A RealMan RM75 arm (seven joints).
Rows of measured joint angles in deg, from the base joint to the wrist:
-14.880 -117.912 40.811 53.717 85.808 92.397 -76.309
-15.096 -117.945 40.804 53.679 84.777 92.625 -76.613
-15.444 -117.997 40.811 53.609 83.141 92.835 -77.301
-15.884 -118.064 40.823 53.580 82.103 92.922 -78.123
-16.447 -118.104 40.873 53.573 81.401 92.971 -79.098
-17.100 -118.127 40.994 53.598 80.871 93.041 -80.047
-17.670 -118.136 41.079 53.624 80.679 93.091 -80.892
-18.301 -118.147 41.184 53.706 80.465 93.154 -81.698
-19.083 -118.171 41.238 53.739 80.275 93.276 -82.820
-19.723 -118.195 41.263 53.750 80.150 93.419 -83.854
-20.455 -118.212 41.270 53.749 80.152 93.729 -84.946
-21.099 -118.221 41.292 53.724 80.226 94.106 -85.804
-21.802 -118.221 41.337 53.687 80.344 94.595 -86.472
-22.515 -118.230 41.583 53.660 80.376 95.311 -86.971
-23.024 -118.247 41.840 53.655 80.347 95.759 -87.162
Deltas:
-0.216 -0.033 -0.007 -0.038 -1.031 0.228 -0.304
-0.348 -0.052 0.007 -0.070 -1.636 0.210 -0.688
-0.440 -0.067 0.012 -0.029 -1.038 0.087 -0.822
-0.563 -0.040 0.050 -0.007 -0.702 0.049 -0.975
-0.653 -0.023 0.121 0.025 -0.530 0.070 -0.949
-0.570 -0.009 0.085 0.026 -0.192 0.050 -0.845
-0.631 -0.011 0.105 0.082 -0.214 0.063 -0.806
-0.782 -0.024 0.054 0.033 -0.190 0.122 -1.122
-0.640 -0.024 0.025 0.011 -0.125 0.143 -1.034
-0.732 -0.017 0.007 -0.001 0.002 0.310 -1.092
-0.644 -0.009 0.022 -0.025 0.074 0.377 -0.858
-0.703 0.000 0.045 -0.037 0.118 0.489 -0.668
-0.713 -0.009 0.246 -0.027 0.032 0.716 -0.499
-0.509 -0.017 0.257 -0.005 -0.029 0.448 -0.191

